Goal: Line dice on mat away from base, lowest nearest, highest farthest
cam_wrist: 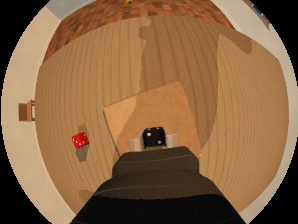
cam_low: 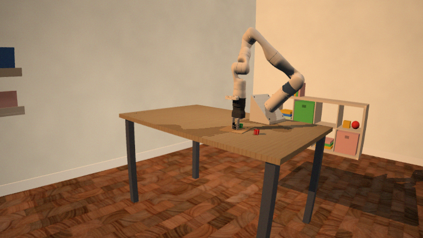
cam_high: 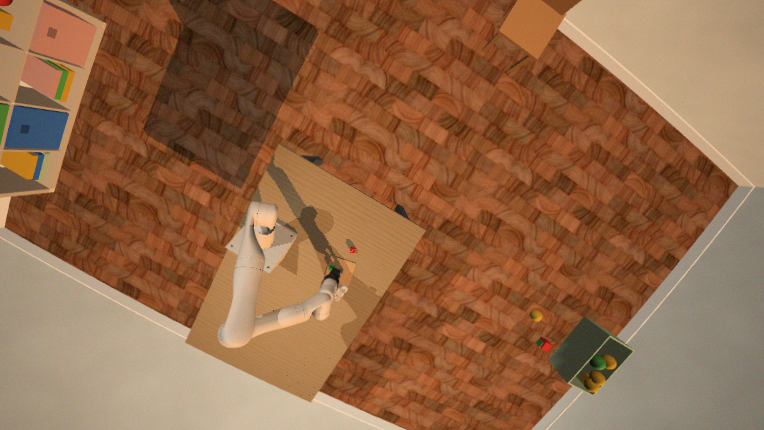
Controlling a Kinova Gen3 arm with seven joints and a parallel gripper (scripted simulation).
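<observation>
My hand is 10 mm above the black die. Round my hand: red die 140 mm to the left, 10 mm below; then green die 50 mm behind, 10 mm below; then tan mat 20 mm below.
</observation>
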